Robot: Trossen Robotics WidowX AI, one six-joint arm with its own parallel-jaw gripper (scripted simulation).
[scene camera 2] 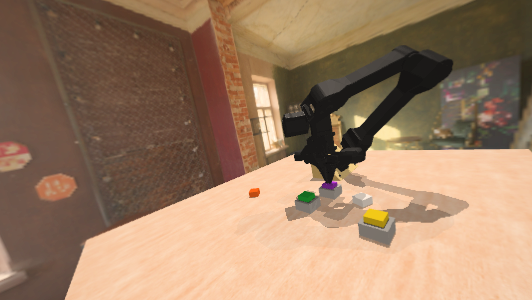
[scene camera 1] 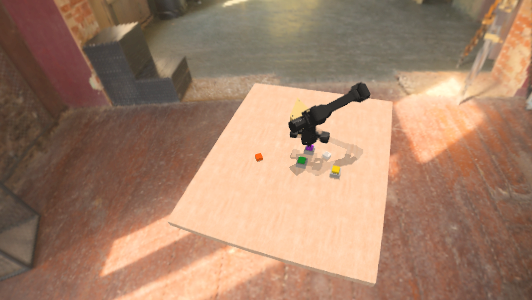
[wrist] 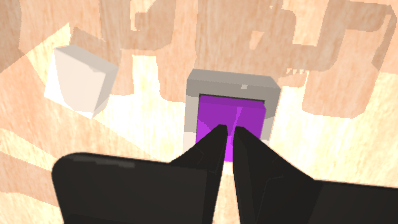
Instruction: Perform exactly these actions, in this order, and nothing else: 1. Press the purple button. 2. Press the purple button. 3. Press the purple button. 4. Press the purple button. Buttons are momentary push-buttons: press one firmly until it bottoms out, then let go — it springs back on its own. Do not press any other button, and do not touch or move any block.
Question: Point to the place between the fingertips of the gripper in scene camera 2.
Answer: At 329,183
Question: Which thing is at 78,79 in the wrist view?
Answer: A white block.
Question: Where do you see a purple button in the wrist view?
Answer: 213,111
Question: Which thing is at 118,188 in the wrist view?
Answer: The gripper.
